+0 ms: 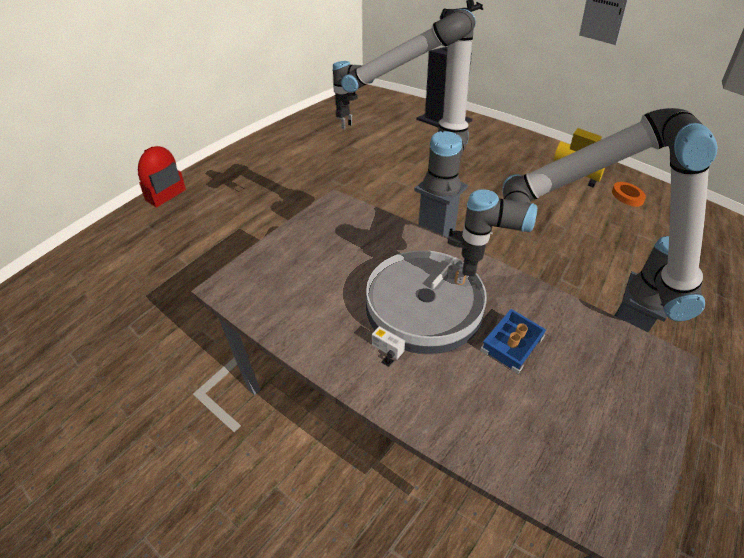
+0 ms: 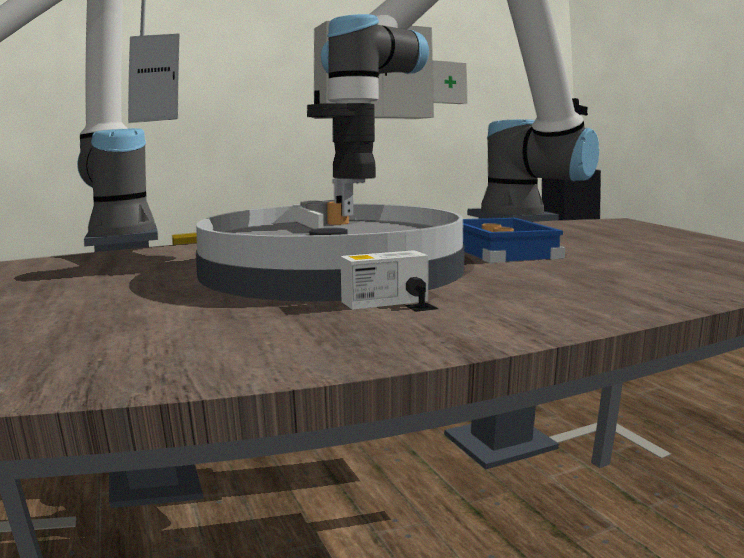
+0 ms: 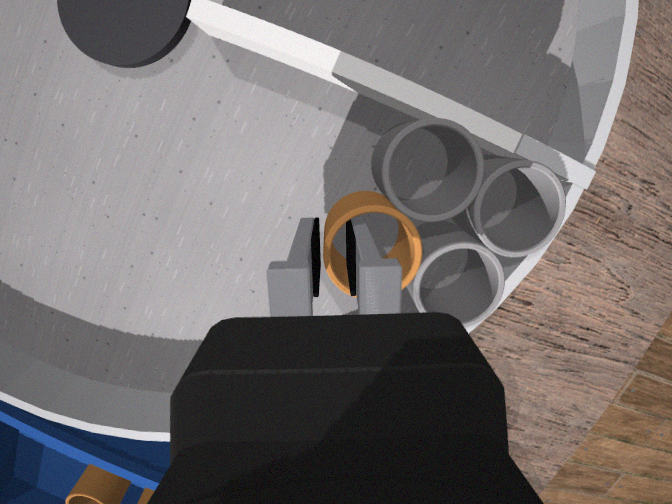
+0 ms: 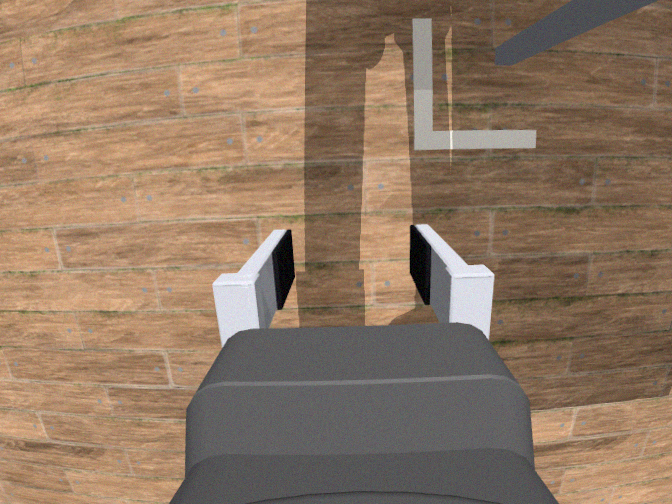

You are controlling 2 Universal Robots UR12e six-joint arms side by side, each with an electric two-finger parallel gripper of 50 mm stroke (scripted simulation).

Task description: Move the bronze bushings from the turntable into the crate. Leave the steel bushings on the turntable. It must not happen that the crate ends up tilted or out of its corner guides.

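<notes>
A blue crate is there for me to see, together with my left gripper and my right gripper. Image 3 also shows my left gripper.
</notes>
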